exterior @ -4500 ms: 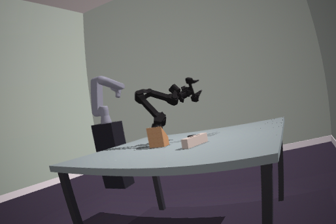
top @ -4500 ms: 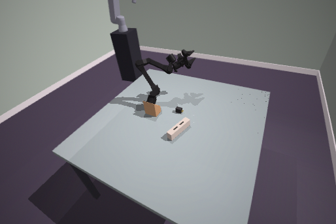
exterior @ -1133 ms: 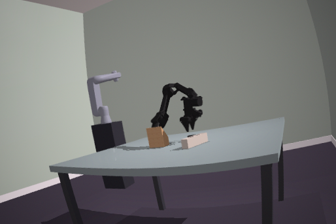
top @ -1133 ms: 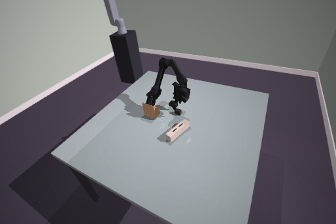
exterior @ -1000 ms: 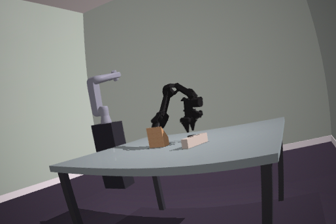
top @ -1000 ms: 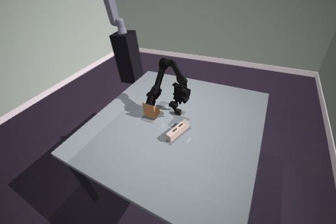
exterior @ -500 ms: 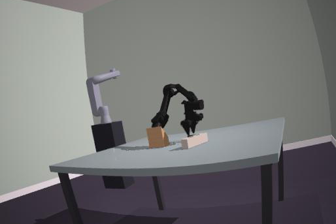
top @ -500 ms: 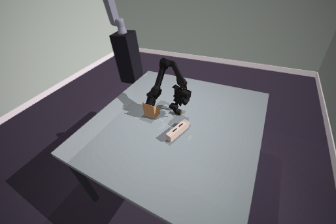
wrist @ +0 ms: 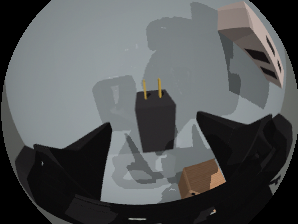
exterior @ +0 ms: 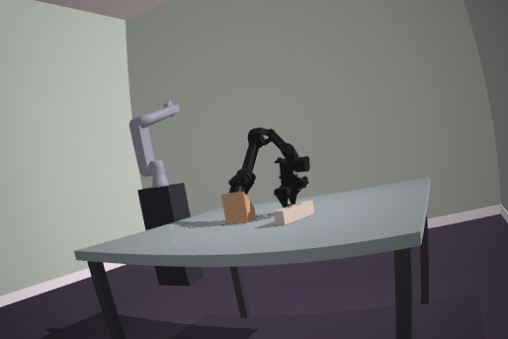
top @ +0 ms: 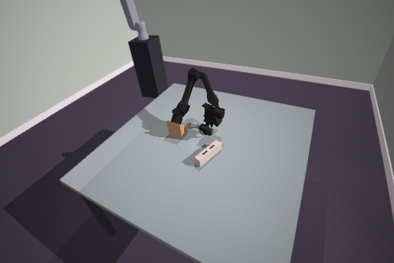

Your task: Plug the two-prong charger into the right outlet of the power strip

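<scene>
The black two-prong charger lies 20 mm ahead of my gripper tip.
</scene>
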